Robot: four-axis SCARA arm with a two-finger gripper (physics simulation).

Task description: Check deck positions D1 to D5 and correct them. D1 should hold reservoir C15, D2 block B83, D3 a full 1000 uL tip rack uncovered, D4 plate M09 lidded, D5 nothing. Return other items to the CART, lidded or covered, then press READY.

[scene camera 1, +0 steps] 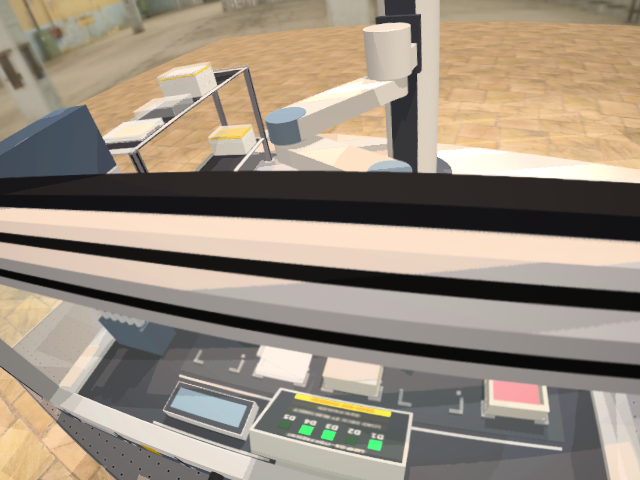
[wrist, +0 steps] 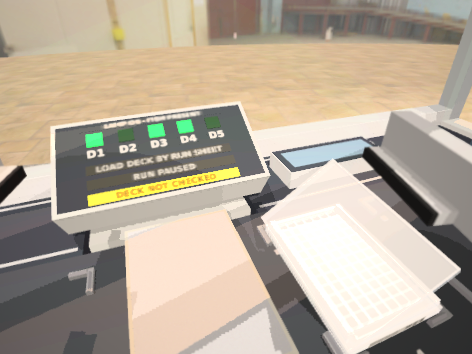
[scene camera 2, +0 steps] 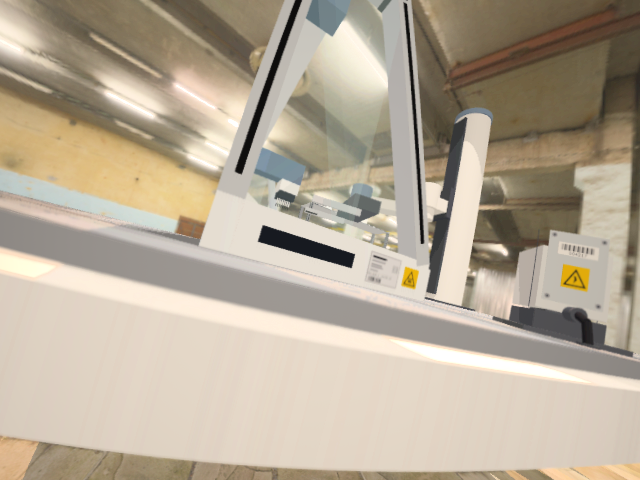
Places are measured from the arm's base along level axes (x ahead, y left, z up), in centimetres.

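Where they show: gripper, fingertip midpoint: (wrist: 197, 141) (scene camera 2: 308, 204).
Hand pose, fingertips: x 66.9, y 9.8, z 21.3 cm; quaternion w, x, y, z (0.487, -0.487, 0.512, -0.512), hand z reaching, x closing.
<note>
Each offset is from my fingertips to the top centre of the thing. "*": to the spot under its first point.
My gripper (wrist: 197, 141) is open and empty, its fingers wide apart above the deck; a beam hides it in scene camera 1. Block B83 @[dx +1.5, dy +1.1, dz -10.5 cm] (scene camera 1: 353, 373) (wrist: 185, 280), pale, sits at D3 below the gripper, its label out of sight. The white plate (scene camera 1: 281, 366) (wrist: 350, 280) sits at D4 with its clear lid (wrist: 320, 192) skewed across it. A reservoir with pink content @[dx -3.4, dy +25.4, dz -11.5 cm] (scene camera 1: 516, 393) sits at D1; its label is unreadable. D2 and D5 show bare corner brackets. On the status panel (scene camera 1: 330, 457) (wrist: 70, 175), lamps D1, D3 and D4 are lit; it reads DECK NOT CHECKED.
The cart @[* dx -63.7, dy -61.8, dz +2.7 cm] (scene camera 1: 256, 103) holds a yellow-striped box @[dx -41.0, dy -65.2, dz +21.4 cm] (scene camera 1: 186, 83), a clear-covered item @[dx -28.3, dy -62.5, dz +17.5 cm] (scene camera 1: 164, 106) and a white plate-like item @[dx -15.6, dy -59.9, dz +16.6 cm] (scene camera 1: 133, 131) on top, and a yellow-topped box @[dx -53.8, dy -67.9, dz -3.0 cm] (scene camera 1: 232, 142) below. A blue-screened display (scene camera 1: 209, 408) (wrist: 325, 153) stands beside the panel. A beam (scene camera 1: 320, 198) crosses scene camera 1.
</note>
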